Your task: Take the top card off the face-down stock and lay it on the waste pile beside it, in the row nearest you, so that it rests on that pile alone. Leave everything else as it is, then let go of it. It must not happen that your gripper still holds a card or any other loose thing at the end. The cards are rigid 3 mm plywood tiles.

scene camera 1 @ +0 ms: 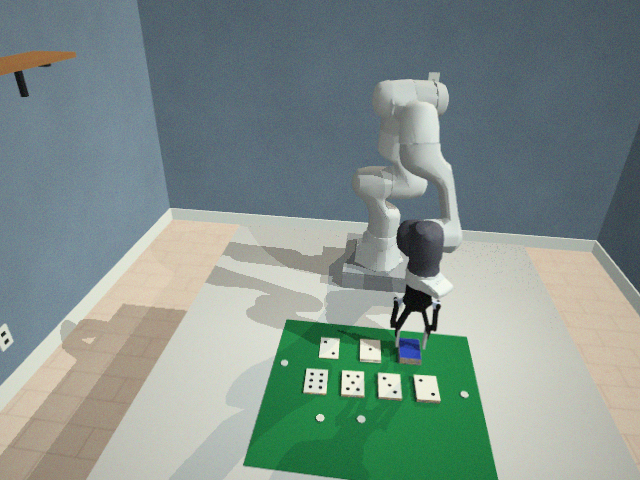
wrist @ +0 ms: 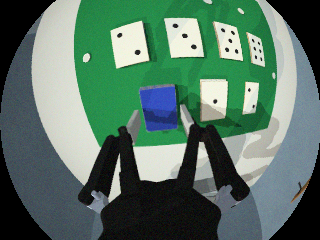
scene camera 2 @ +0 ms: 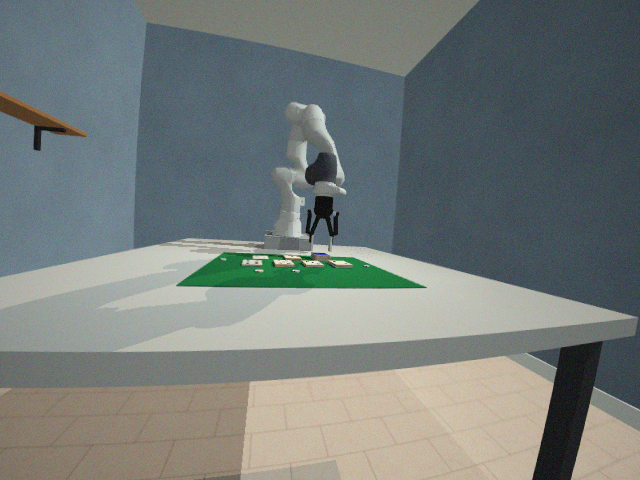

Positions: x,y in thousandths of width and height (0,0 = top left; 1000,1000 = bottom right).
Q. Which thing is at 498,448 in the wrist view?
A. A card.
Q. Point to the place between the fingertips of my gripper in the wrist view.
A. At 502,473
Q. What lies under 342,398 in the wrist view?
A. A green mat.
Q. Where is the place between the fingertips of my gripper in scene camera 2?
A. At 501,524
